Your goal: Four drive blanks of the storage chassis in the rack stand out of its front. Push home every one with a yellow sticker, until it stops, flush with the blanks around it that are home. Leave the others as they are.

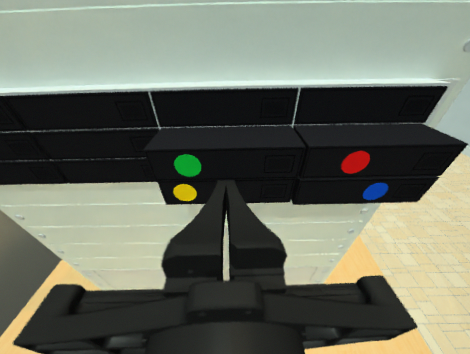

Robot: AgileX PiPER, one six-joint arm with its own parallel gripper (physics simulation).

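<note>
The yellow-sticker blank (pixel 240 194) is in the bottom row and stands out of the chassis front; its sticker is at its left end. The green-sticker blank (pixel 230 164) stands out directly above it. The red-sticker blank (pixel 387 162) stands out to the right of the green one, and the blue-sticker blank (pixel 345 192) stands out below the red one. My gripper (pixel 226 189) is shut and empty, with its tips in front of the middle of the yellow-sticker blank, covering part of its face. Whether the tips touch it I cannot tell.
Blanks that are home (pixel 225 108) fill the top row and the columns to the left. A pale panel (pixel 225 45) lies above the chassis, and pale ribbed panels (pixel 100 215) lie below it. A dark surface is at the lower left, a tiled floor (pixel 425 250) at the right.
</note>
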